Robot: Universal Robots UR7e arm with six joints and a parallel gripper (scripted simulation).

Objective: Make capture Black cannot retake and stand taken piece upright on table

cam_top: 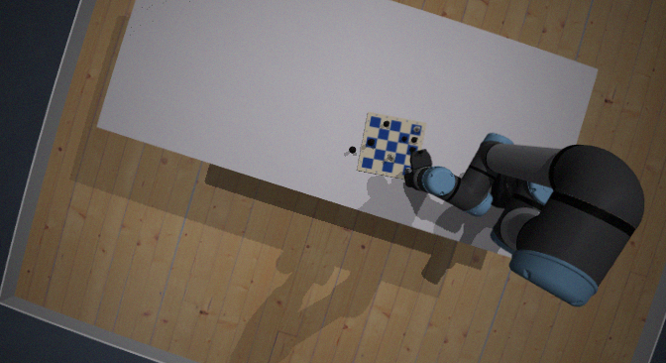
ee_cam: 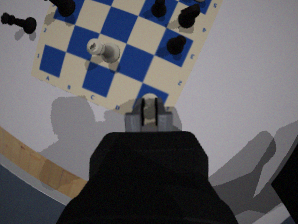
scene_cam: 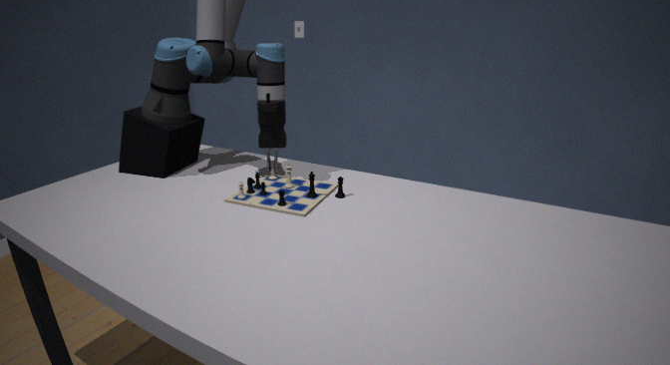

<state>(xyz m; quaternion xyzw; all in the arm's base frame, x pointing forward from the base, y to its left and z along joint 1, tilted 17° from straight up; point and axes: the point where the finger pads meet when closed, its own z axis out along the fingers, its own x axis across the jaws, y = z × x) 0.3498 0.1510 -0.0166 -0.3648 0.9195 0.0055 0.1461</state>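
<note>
Right now my hand is 22 cm short of the black chess piece, 4 cm to the right of it and 2 cm above it. From my hand the other things lie so: white piece 1 cm below; then blue-and-cream chessboard 10 cm ahead, 5 cm to the right, 4 cm below; then tall black piece 17 cm ahead, 2 cm to the right, 1 cm below.
</note>
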